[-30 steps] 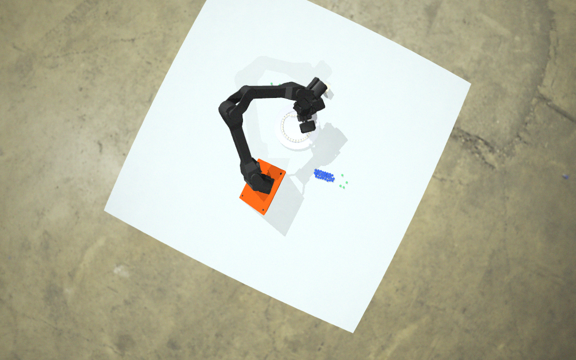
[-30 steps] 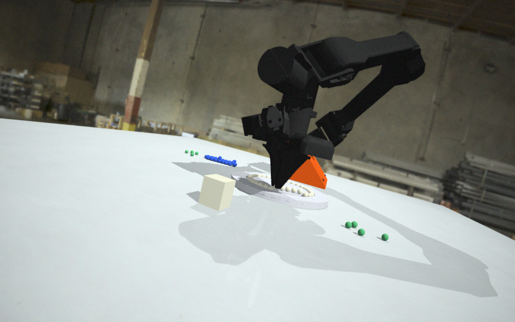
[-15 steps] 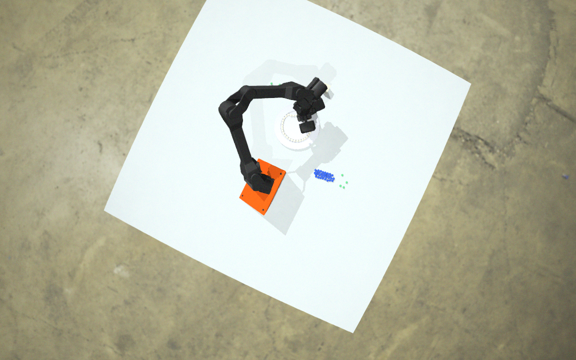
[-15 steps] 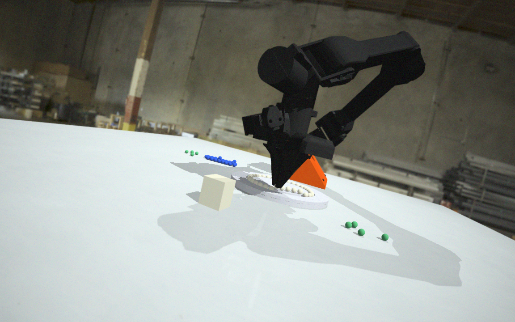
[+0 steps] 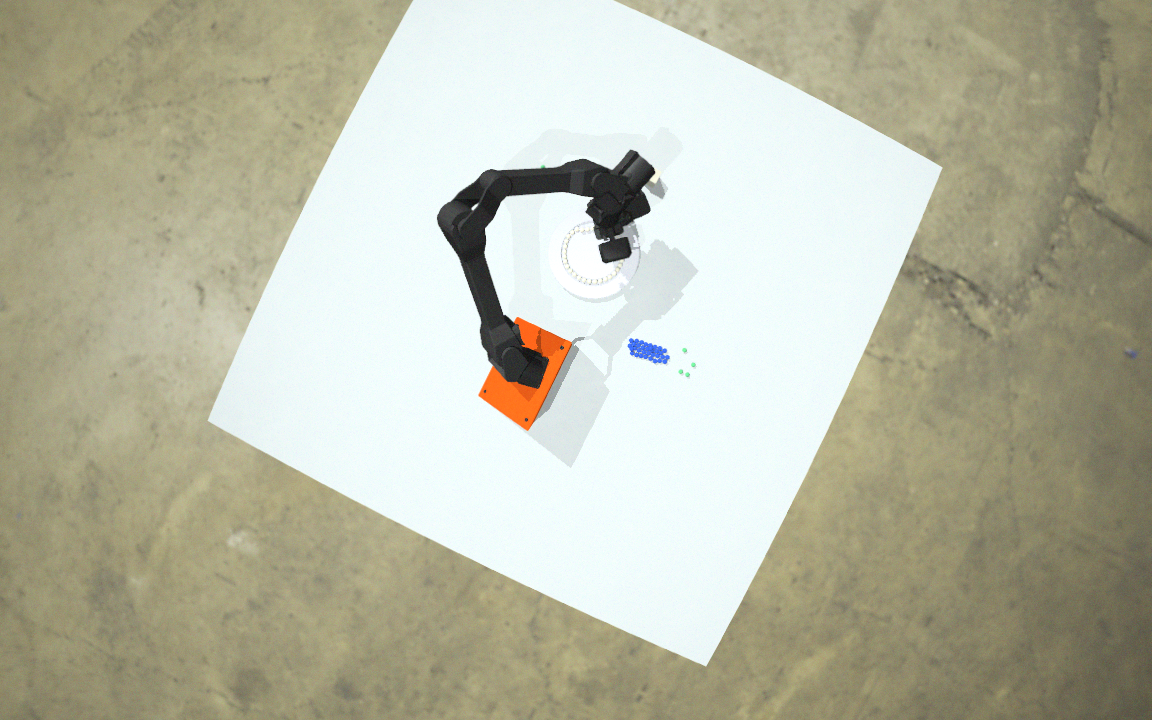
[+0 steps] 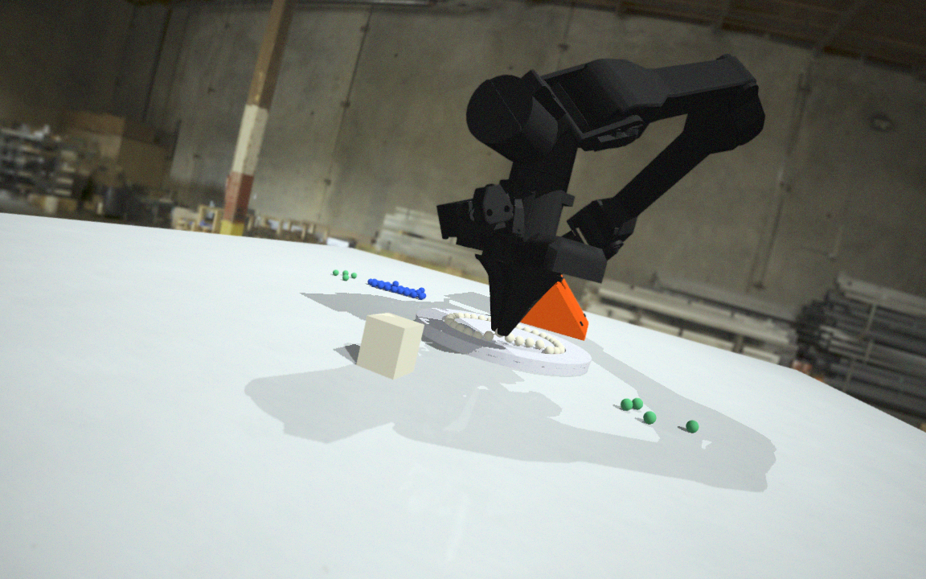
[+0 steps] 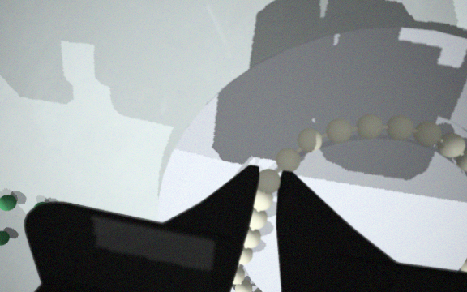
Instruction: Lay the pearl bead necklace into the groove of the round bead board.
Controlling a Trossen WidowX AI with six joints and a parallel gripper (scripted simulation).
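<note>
My gripper tip is now 6 cm past the round bead board and 1 cm above it. The rest, counted from my gripper tip: cream cube (14 cm ahead, 6 cm to the right).
</note>
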